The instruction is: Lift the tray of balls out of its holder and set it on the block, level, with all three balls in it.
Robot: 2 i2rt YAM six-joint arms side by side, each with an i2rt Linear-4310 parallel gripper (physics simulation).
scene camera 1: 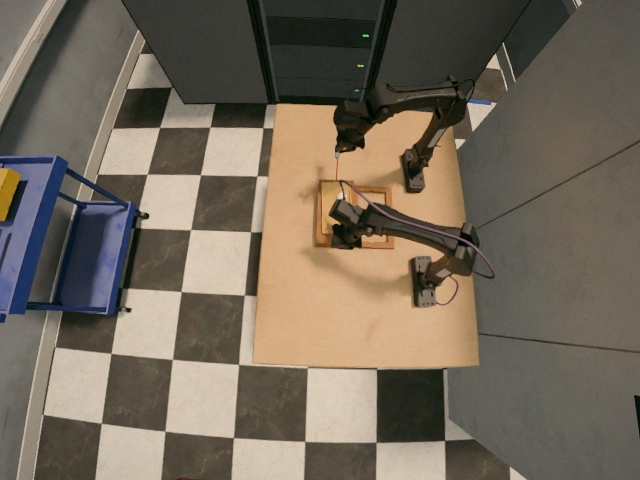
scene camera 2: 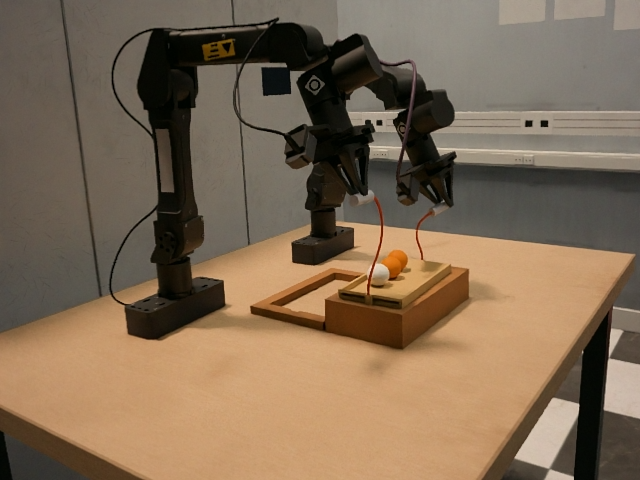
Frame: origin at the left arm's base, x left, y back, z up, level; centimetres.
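Seen in the pictures: left gripper, fingertip midpoint: [scene camera 1: 334, 247] [scene camera 2: 447, 208]; right gripper, fingertip midpoint: [scene camera 1: 337, 151] [scene camera 2: 361, 197]; left arm's base, link origin: [scene camera 1: 424, 281] [scene camera 2: 323, 238]; right arm's base, link origin: [scene camera 1: 414, 168] [scene camera 2: 177, 298].
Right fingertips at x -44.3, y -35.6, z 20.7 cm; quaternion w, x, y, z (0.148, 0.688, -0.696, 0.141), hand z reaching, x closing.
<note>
Pixels of each thing's middle, then the offset from my right fingertips to it. "spot": a spot on its surface instead. Level surfaces: height alone.
- wooden tray, body centre: [scene camera 2: 397, 280] [scene camera 1: 336, 207] dx +14.4, dy +0.9, dz -17.9 cm
- brown block, body centre: [scene camera 2: 401, 298] [scene camera 1: 335, 213] dx +15.4, dy +0.6, dz -21.7 cm
- white ball, body centre: [scene camera 2: 378, 274] [scene camera 1: 341, 197] dx +10.9, dy +2.9, dz -16.1 cm
- white handle, surface spot: [scene camera 2: 356, 200] spot: dx -2.4, dy -0.5, dz +0.0 cm
- holder, body centre: [scene camera 2: 327, 295] [scene camera 1: 373, 216] dx +16.1, dy +17.1, dz -23.9 cm
- table, surface height: dz -24.7 cm
The wooden tray [scene camera 2: 421, 279] [scene camera 1: 330, 190] lies on top of the brown block [scene camera 2: 434, 316] [scene camera 1: 319, 219], looking flat. A white ball [scene camera 2: 378, 274] [scene camera 1: 340, 195] and two orange balls [scene camera 2: 391, 267] [scene camera 2: 398, 257] sit in a row in it. My right gripper [scene camera 2: 364, 194] [scene camera 1: 339, 149] is shut on a white handle [scene camera 2: 356, 200], high over the tray's near end. My left gripper [scene camera 2: 448, 205] is shut on another white handle [scene camera 2: 439, 208], above the far end; the arm hides its fingers in scene camera 1. Red cords [scene camera 2: 381, 232] [scene camera 2: 417, 235] run bent and slack from the handles to the tray.
The holder [scene camera 2: 286, 316] [scene camera 1: 389, 195], a low brown frame, lies on the table [scene camera 2: 222, 408] [scene camera 1: 310, 320] against the block, on the side of the arm bases. A blue cart [scene camera 1: 93, 253] stands apart from the table at the left of scene camera 1.
</note>
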